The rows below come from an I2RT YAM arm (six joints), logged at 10 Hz.
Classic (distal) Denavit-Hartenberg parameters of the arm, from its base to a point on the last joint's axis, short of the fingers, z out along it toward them. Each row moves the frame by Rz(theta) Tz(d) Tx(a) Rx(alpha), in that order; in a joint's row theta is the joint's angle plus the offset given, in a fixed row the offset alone. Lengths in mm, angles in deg.
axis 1: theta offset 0; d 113.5; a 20; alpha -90
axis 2: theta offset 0; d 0; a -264; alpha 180
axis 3: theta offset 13.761; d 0; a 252.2; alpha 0
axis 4: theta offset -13.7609; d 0; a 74; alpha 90
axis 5: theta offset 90; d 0; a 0; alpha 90
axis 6: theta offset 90; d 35.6; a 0; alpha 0
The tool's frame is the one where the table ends.
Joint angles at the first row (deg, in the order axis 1, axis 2, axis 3, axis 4, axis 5, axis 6):
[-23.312, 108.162, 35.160, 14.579, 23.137, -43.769]
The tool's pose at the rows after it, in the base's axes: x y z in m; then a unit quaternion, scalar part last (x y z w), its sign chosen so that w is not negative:
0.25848, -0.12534, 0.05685, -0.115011, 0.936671, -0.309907, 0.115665
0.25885, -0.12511, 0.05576, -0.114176, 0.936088, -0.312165, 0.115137
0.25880, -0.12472, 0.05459, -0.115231, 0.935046, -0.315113, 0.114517
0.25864, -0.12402, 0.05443, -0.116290, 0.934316, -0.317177, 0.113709
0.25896, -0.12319, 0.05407, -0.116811, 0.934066, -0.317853, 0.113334
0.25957, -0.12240, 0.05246, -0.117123, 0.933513, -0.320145, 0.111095
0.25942, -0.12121, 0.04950, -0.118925, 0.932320, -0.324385, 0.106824
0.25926, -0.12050, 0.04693, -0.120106, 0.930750, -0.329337, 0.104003
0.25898, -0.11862, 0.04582, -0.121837, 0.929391, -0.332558, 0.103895
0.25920, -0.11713, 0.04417, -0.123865, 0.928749, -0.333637, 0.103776
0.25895, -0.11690, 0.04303, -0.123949, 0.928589, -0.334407, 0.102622
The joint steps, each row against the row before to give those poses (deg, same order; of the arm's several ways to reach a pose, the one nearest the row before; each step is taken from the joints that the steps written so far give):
[0.263, -0.057, -0.086, 0.121, 0.253, 0.000]
[0.108, 0.328, -0.012, 0.415, 0.325, 0.087]
[0.105, 0.286, -0.160, 0.615, 0.332, -0.175]
[0.149, -0.003, -0.134, 0.191, 0.285, -0.088]
[0.198, 0.092, -0.008, 0.056, 0.173, 0.089]
[0.245, 0.467, 0.055, 0.292, 0.471, 0.087]
[0.295, 0.712, -0.176, 0.745, 0.756, -0.131]
[0.198, 0.655, -0.202, 0.942, 0.701, -0.199]
[0.382, 0.189, -0.332, 0.670, 0.451, -0.023]
[0.319, 0.393, -0.136, 0.525, 0.210, 0.001]
[0.044, 0.267, -0.073, 0.273, 0.164, -0.001]

